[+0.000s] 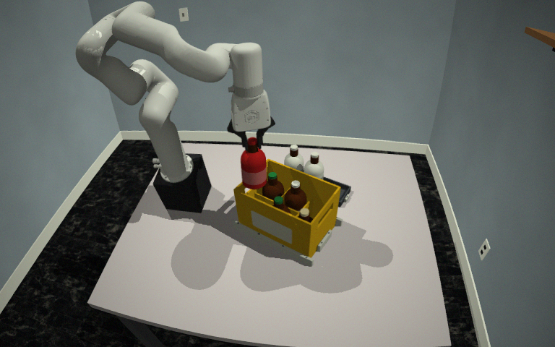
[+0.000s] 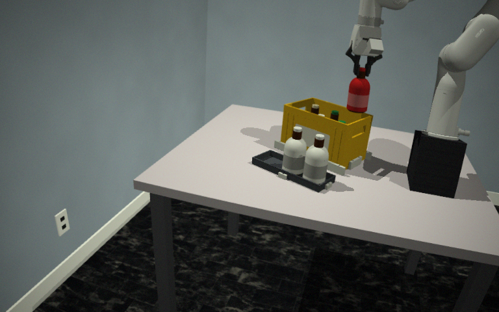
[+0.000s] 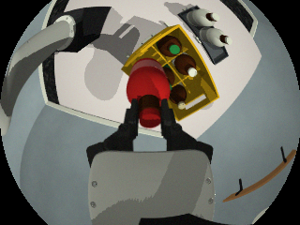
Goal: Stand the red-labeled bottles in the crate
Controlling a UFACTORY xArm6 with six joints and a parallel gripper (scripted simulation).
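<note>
The red-labeled bottle is 7 cm below my hand. From my hand the other things lie so: crate (10 cm ahead, 1 cm to the right, 25 cm below).
</note>
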